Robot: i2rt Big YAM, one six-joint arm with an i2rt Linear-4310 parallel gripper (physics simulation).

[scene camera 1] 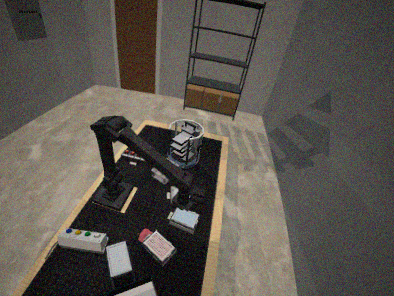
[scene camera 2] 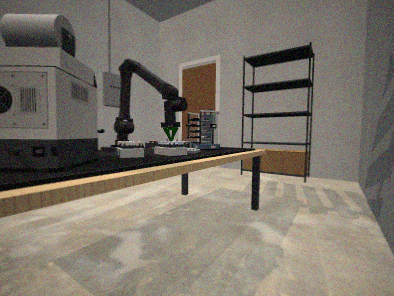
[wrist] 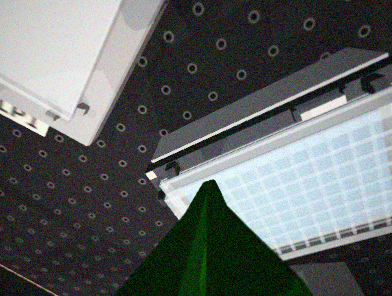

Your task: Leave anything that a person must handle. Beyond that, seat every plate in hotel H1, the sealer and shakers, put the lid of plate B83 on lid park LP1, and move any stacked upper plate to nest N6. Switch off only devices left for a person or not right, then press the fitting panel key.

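Where they show: gripper, between the fingertips: [scene camera 1: 182,209] [scene camera 2: 171,141] [wrist: 211,188]; arm's base, origin of its link: [scene camera 1: 113,192].
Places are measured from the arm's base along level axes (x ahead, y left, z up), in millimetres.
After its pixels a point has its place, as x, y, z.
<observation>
My gripper [scene camera 2: 171,139] @(430, 63, 50) [wrist: 211,188] @(430, 63, 50) is shut with green fingers and holds nothing. Its tips are over the near edge of a light blue plate [scene camera 1: 185,218] @(469, 20, 48) [wrist: 310,175] @(479, 49, 50); any contact is unclear. That plate sits on a dark-edged device. Left of it in the wrist view, a pale lid [wrist: 45,45] @(375, 169, 6) lies on the park with the LP1 label [wrist: 22,118] @(302, 146, -17). A pink-red plate [scene camera 1: 159,244] @(411, -162, 50) and a white gridded plate [scene camera 1: 119,258] @(301, -307, 108) sit on separate devices. The round hotel [scene camera 1: 201,131] @(325, 560, 234) [scene camera 2: 209,112] @(348, 464, 241) holds several tilted-looking shelves. Plate labels are unreadable.
The panel [scene camera 1: 82,245] @(87, -337, 38) has blue, yellow, green and white keys. A red round part [scene camera 1: 144,233] @(299, -126, -18) is beside the pink-red plate. A large white machine [scene camera 2: 30,60] @(583, -536, 276) stands at the left. A small red-buttoned unit [scene camera 1: 132,154] @(-83, 314, 28) and a pale block [scene camera 1: 160,175] @(203, 229, 41) lie behind the arm.
</observation>
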